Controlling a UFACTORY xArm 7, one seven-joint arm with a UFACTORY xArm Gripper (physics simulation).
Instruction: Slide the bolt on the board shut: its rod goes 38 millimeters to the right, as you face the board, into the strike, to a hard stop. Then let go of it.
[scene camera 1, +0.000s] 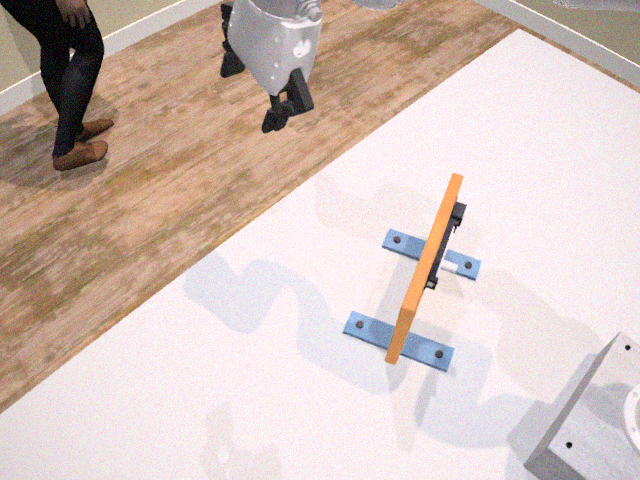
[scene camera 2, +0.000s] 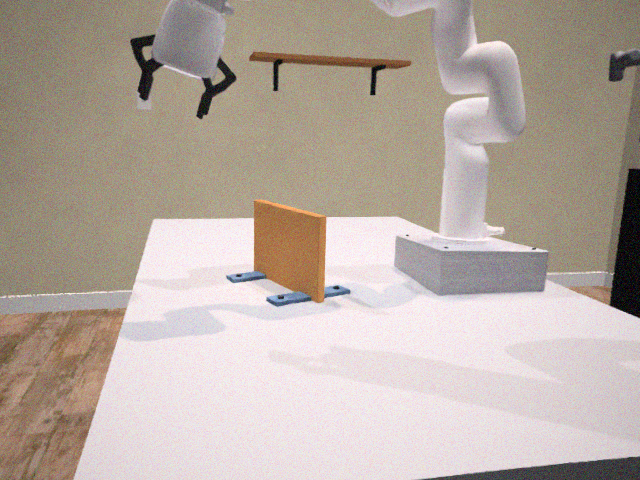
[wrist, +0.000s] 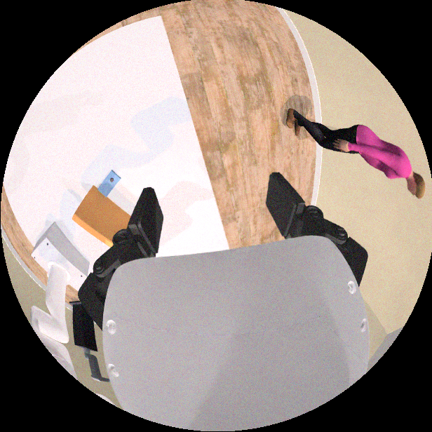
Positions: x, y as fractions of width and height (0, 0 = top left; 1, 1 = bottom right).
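You'd find the gripper in scene camera 1 (0.39, 0.21), and the gripper is there in scene camera 2 (0.27, 0.23) too, and the wrist view (0.49, 0.45) has the gripper as well.
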